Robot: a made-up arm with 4 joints. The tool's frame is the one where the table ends. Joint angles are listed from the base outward.
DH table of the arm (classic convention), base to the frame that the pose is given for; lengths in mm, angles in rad. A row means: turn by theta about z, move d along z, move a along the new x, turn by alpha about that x. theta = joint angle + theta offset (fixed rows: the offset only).
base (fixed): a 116.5, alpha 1.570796, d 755.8, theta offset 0
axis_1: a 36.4, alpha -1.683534, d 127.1, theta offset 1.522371
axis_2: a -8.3, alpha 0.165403, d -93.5, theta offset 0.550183
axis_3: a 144.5, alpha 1.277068, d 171, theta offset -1.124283
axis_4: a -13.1, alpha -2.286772, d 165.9, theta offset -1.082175
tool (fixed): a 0, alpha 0, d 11.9, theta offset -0.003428
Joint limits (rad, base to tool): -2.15..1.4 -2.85..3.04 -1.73..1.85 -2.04..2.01
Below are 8 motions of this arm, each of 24 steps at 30 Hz.
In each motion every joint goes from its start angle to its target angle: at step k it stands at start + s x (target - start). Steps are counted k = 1, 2, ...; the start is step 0. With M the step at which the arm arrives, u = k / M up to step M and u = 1 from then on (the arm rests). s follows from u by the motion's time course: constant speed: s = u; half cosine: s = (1 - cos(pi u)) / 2; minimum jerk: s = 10 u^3 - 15 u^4 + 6 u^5.
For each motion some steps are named. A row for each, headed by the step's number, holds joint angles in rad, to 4 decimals.
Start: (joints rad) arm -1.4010 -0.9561 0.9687 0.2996
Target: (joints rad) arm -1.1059 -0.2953 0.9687 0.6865
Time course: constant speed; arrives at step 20
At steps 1, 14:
1: -1.3862 -0.9231 0.9687 0.3189
14: -1.1944 -0.4935 0.9687 0.5704

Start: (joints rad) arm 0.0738 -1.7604 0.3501 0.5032
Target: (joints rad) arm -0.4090 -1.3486 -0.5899 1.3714
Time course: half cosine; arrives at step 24
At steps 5, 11, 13, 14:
5: 0.0239 -1.7179 0.2530 0.5929
11: -0.1361 -1.5814 -0.0586 0.8806
13: -0.1991 -1.5276 -0.1812 0.9940
14: -0.2301 -1.5012 -0.2415 1.0497

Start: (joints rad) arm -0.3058 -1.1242 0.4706 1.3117
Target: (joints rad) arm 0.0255 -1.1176 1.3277 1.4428
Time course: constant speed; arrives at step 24
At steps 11, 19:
11: -0.1540 -1.1212 0.8634 1.3718
19: -0.0435 -1.1190 1.1491 1.4155

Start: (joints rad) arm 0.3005 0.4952 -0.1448 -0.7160
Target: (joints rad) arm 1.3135 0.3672 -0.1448 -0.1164
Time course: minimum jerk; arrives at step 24
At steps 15, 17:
15: 1.0347 0.4024 -0.1448 -0.2814
17: 1.1593 0.3867 -0.1448 -0.2077

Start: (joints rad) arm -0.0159 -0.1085 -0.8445 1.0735
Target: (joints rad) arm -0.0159 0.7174 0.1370 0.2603
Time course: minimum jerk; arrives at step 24
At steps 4, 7, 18, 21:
4: -0.0159 -0.0792 -0.8097 1.0446
7: -0.0159 0.0172 -0.6951 0.9497
18: -0.0159 0.6319 0.0354 0.3445
21: -0.0159 0.7041 0.1212 0.2734

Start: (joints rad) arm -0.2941 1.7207 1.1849 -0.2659
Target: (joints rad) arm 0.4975 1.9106 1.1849 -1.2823
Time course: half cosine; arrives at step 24
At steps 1, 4, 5, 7, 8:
1: -0.2907 1.7215 1.1849 -0.2702
4: -0.2411 1.7334 1.1849 -0.3340
5: -0.2123 1.7403 1.1849 -0.3709
7: -0.1392 1.7578 1.1849 -0.4647
8: -0.0962 1.7682 1.1849 -0.5200

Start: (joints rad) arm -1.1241 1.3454 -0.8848 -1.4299
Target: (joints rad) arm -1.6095 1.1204 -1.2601 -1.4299
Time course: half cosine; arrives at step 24
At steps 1, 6, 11, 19, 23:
1: -1.1262 1.3444 -0.8864 -1.4299
6: -1.1952 1.3124 -0.9398 -1.4299
11: -1.3351 1.2476 -1.0480 -1.4299
19: -1.5593 1.1436 -1.2213 -1.4299
23: -1.6074 1.1214 -1.2585 -1.4299

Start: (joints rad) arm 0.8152 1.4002 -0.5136 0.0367
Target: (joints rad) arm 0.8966 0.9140 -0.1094 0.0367
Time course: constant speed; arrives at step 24
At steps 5, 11, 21, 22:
5: 0.8322 1.2989 -0.4294 0.0367
11: 0.8525 1.1774 -0.3283 0.0367
21: 0.8864 0.9748 -0.1599 0.0367
22: 0.8898 0.9545 -0.1431 0.0367

